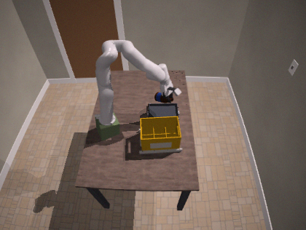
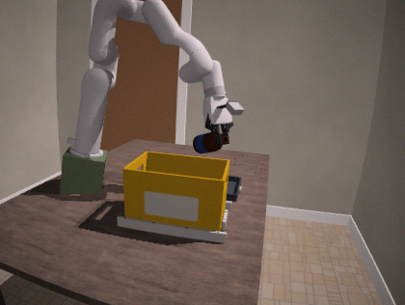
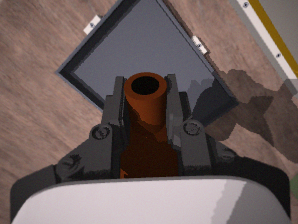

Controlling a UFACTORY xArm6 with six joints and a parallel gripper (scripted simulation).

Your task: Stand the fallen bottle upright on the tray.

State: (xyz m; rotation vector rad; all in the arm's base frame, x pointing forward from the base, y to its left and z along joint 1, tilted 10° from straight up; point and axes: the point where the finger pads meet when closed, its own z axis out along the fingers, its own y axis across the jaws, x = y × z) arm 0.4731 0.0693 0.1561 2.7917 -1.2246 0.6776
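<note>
My gripper is now 4 cm to the right of the bottle, 4 cm past it and 2 cm above it. Round my hand: yellow crate 23 cm to the right, 12 cm below, 11 cm behind; then tray 19 cm below, 4 cm to the left, 4 cm behind.
</note>
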